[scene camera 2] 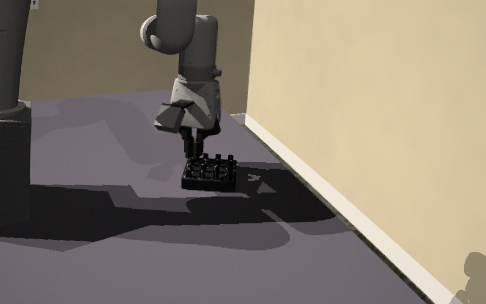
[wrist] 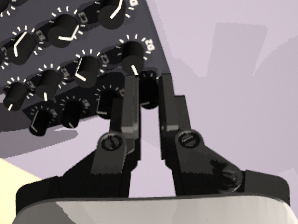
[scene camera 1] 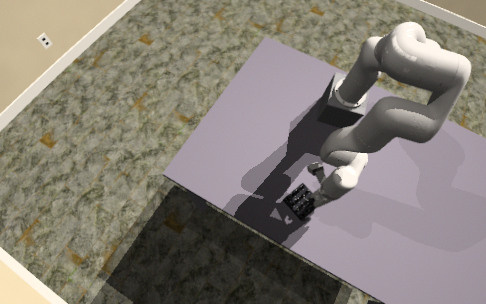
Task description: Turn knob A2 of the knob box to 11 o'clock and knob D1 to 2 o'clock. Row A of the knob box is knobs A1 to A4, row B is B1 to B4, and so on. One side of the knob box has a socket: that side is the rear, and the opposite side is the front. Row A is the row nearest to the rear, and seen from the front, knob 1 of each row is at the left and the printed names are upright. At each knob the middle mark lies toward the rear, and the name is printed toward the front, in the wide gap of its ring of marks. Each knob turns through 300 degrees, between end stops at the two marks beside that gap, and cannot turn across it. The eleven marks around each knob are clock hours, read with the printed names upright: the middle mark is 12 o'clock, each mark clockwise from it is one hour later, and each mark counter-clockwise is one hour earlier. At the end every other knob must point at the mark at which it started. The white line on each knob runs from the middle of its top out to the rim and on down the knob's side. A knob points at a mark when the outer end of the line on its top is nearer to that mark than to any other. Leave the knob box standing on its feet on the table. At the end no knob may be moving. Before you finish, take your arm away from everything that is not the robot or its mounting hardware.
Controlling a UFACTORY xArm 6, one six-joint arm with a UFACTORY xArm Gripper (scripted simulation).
Path:
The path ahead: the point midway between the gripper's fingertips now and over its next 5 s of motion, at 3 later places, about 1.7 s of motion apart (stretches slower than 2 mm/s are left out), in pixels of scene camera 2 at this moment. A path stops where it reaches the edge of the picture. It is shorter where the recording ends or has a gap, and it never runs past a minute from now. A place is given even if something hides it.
My gripper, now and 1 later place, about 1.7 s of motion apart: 193,156; 195,113

